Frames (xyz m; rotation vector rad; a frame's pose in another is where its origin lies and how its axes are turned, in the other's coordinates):
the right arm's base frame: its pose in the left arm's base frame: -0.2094 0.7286 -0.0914 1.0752 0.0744 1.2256
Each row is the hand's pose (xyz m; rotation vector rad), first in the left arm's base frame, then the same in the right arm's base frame.
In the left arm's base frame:
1: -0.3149 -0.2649 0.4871 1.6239 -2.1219 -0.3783
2: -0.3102 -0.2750 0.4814 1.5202 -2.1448 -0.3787
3: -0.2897 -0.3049 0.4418 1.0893 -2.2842 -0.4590
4: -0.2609 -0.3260 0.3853 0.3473 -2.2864 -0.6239
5: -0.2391 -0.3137 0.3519 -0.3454 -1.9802 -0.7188
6: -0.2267 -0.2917 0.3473 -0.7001 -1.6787 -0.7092
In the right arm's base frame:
1: -0.5411 0.5358 0.8678 -0.3091 -2.4029 0.4540
2: -0.5498 0.5290 0.8737 -0.4157 -2.3945 0.4402
3: -0.5840 0.4886 0.8827 -0.8560 -2.4250 0.4091
4: -0.6161 0.4300 0.8818 -1.6085 -2.3278 0.1878
5: -0.6138 0.3905 0.8687 -2.2909 -1.9110 -0.2424
6: -0.5938 0.3771 0.8596 -2.5899 -1.4849 -0.5492

